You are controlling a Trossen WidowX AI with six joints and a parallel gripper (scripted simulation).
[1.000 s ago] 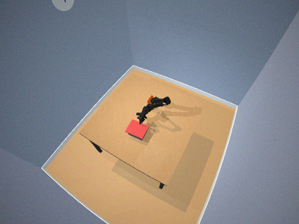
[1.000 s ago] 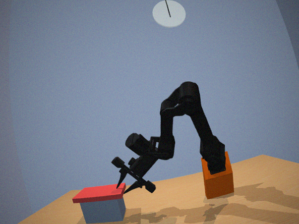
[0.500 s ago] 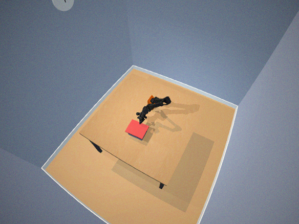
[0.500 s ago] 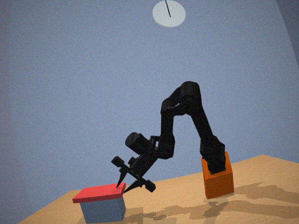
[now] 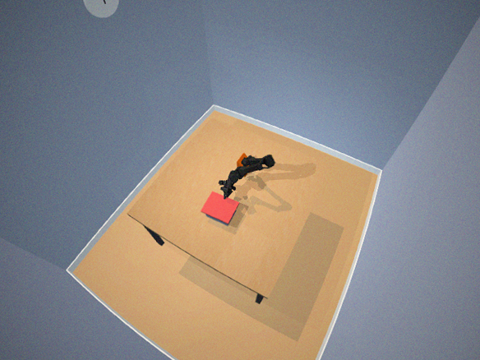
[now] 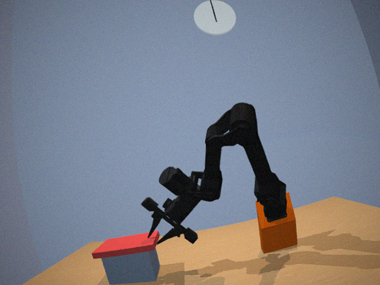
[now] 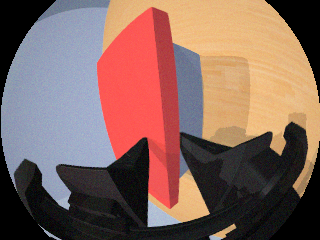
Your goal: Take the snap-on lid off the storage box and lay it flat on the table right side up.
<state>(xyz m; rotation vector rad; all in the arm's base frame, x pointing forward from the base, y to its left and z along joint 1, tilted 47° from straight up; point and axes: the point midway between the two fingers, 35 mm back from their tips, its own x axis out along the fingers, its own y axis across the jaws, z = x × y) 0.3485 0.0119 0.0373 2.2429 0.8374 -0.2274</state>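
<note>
Now: gripper tip 80 mm short of the red lid. The rest, counted from my gripper tip: storage box: 80 mm ahead, 60 mm below.
</note>
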